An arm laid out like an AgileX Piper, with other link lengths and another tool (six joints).
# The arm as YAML. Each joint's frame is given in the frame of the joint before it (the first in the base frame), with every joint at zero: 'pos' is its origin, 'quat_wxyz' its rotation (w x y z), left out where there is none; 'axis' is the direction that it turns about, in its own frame. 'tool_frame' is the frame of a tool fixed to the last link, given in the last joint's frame.
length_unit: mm
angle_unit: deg
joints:
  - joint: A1
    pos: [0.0, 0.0, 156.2]
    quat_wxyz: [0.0, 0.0, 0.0, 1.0]
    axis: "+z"
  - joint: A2
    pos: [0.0, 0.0, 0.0]
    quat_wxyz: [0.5, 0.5, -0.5, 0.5]
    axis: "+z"
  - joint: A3
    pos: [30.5, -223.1, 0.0]
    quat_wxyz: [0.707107, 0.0, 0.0, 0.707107]
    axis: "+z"
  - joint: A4
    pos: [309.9, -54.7, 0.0]
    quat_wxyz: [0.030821, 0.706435, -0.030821, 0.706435]
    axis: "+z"
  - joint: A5
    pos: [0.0, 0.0, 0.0]
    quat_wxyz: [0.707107, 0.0, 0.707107, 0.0]
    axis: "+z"
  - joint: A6
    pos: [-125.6, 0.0, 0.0]
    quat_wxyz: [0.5, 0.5, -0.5, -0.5]
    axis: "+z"
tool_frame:
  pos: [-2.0, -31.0, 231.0]
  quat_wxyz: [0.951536, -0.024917, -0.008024, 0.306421]
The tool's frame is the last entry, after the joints.
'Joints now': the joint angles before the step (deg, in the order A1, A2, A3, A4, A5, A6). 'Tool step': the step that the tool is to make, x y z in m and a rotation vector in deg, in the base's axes. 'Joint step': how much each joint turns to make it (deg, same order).
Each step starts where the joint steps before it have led.
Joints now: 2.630 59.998 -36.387 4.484 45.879 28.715
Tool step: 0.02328 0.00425 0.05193 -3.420 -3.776 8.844
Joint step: 0.001 -1.475 -6.695 0.729 5.180 -9.682
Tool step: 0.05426 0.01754 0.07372 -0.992 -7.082 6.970
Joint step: 0.000 4.518 -12.722 3.073 1.957 -8.366
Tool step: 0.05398 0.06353 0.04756 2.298 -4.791 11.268
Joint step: 1.910 10.773 -14.108 9.008 0.522 -11.856
